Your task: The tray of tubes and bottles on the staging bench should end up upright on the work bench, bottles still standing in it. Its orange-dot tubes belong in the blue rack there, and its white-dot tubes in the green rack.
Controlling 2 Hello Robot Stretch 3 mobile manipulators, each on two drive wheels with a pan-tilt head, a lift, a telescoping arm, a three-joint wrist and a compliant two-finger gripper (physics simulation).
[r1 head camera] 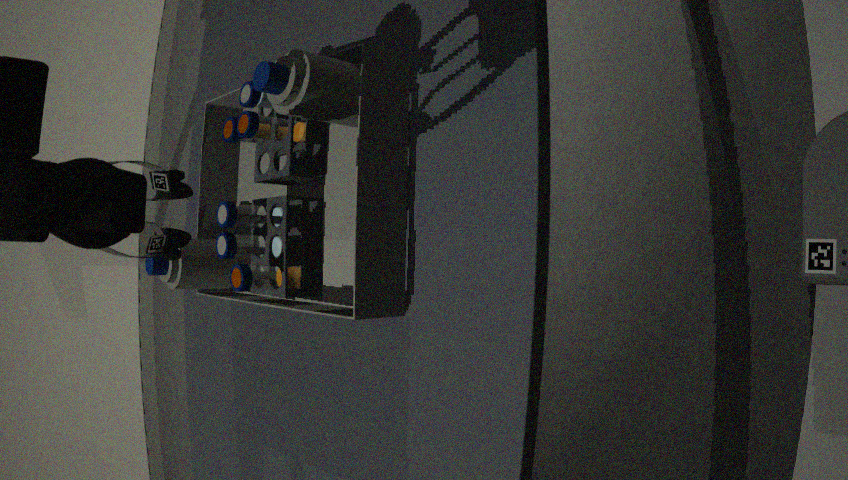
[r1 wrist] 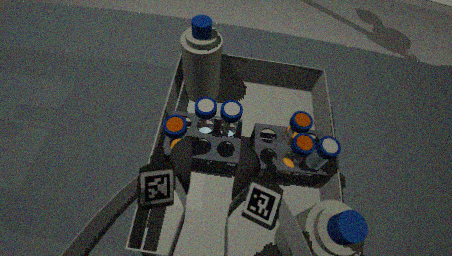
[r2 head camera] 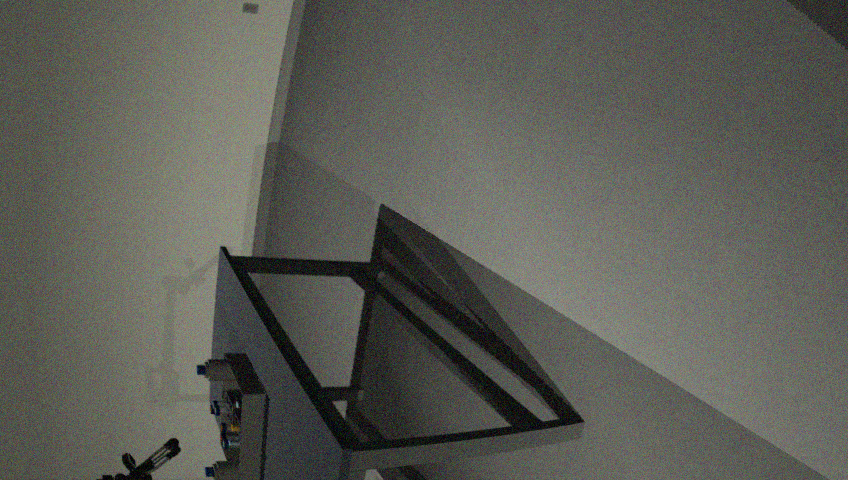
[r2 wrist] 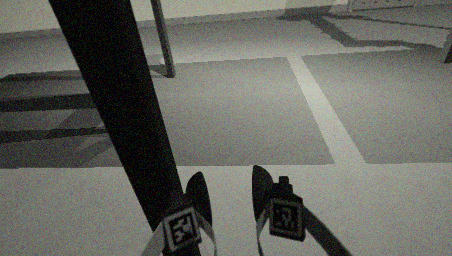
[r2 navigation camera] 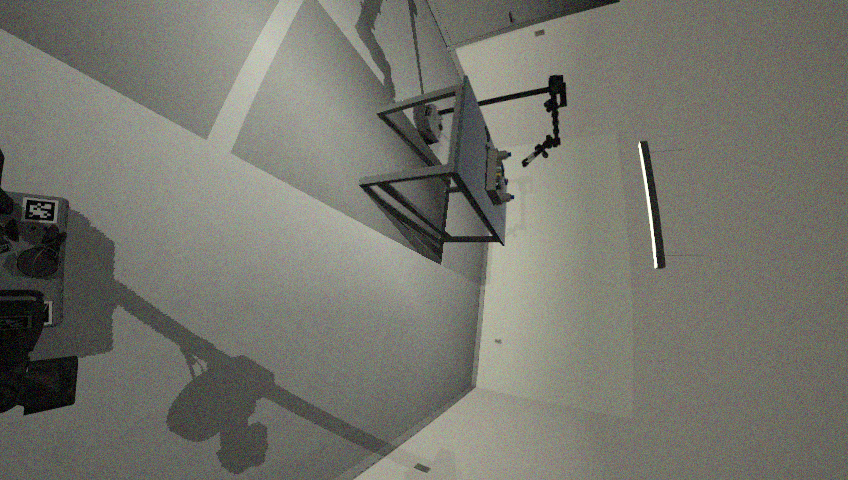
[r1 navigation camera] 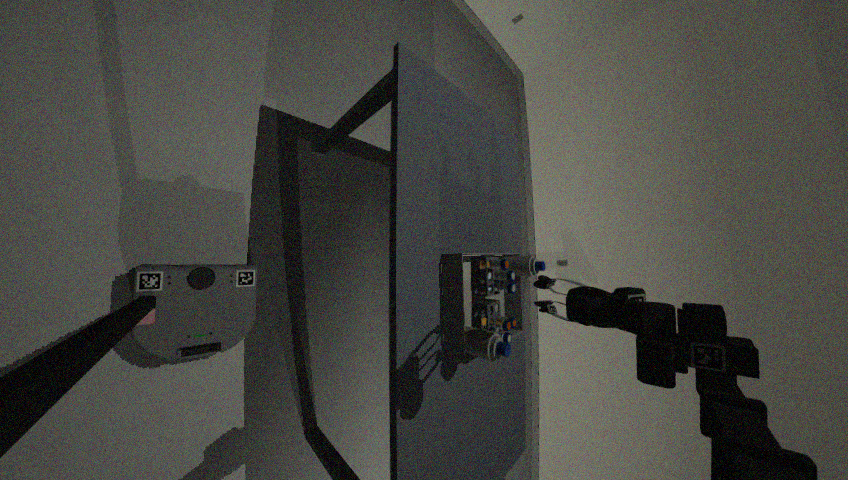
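Note:
The grey tray (r1 head camera: 386,208) (r1 navigation camera: 452,297) (r1 wrist: 275,70) (r2 head camera: 254,428) stands upright on the staging bench (r1 head camera: 357,386) (r1 navigation camera: 464,178) (r2 navigation camera: 470,130). In the r1 wrist view, one bottle (r1 wrist: 201,70) stands at its far left corner, another bottle (r1 wrist: 345,227) at its near right. Orange-dot tubes (r1 wrist: 175,125) (r1 wrist: 301,121) (r1 wrist: 303,144) and white-dot tubes (r1 wrist: 205,108) (r1 wrist: 231,110) (r1 wrist: 329,146) stand in two grey holders inside. The r1 gripper (r1 head camera: 189,214) (r1 navigation camera: 537,295) (r1 wrist: 215,150) is open and empty above the tray. The r2 gripper (r2 wrist: 228,175) is open and empty, away from the benches. The blue and green racks do not show.
The r1 base (r1 navigation camera: 196,321) stands on the floor beside the staging bench. In the r2 navigation view, the r2 base (r2 navigation camera: 53,237) is at the left, with floor between it and that bench. A bench leg (r2 wrist: 166,55) shows in the r2 wrist view. Walls rise behind the staging bench.

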